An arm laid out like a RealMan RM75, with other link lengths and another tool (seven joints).
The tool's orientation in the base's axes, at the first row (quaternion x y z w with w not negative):
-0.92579 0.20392 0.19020 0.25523
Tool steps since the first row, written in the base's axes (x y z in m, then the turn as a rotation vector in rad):
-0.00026 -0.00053 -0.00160 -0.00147 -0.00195 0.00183
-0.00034 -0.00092 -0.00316 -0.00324 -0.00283 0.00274
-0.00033 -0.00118 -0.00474 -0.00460 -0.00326 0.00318
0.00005 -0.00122 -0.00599 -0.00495 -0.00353 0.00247
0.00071 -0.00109 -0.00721 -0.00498 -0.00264 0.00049
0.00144 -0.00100 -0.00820 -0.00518 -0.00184 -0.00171
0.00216 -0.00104 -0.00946 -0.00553 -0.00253 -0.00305
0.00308 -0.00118 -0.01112 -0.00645 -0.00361 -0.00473
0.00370 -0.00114 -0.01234 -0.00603 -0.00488 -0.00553
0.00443 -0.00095 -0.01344 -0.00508 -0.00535 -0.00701
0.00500 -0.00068 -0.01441 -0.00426 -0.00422 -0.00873
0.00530 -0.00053 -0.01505 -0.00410 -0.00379 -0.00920
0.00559 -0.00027 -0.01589 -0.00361 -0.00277 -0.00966
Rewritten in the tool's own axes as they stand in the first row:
0.00066 0.00117 0.00105 -0.00153 0.00151 -0.00217
0.00141 0.00213 0.00210 -0.00319 0.00268 -0.00294
0.00222 0.00296 0.00321 -0.00442 0.00349 -0.00319
0.00312 0.00330 0.00409 -0.00432 0.00415 -0.00268
0.00420 0.00337 0.00497 -0.00369 0.00425 -0.00061
0.00524 0.00334 0.00563 -0.00308 0.00458 0.00164
0.00643 0.00353 0.00644 -0.00257 0.00582 0.00241
0.00801 0.00386 0.00745 -0.00228 0.00777 0.00339
0.00907 0.00401 0.00829 -0.00120 0.00889 0.00322
0.01014 0.00395 0.00909 0.00041 0.00939 0.00391
0.01099 0.00385 0.00988 0.00157 0.00879 0.00570
0.01149 0.00385 0.01039 0.00180 0.00856 0.00627
0.01205 0.00384 0.01113 0.00214 0.00771 0.00707

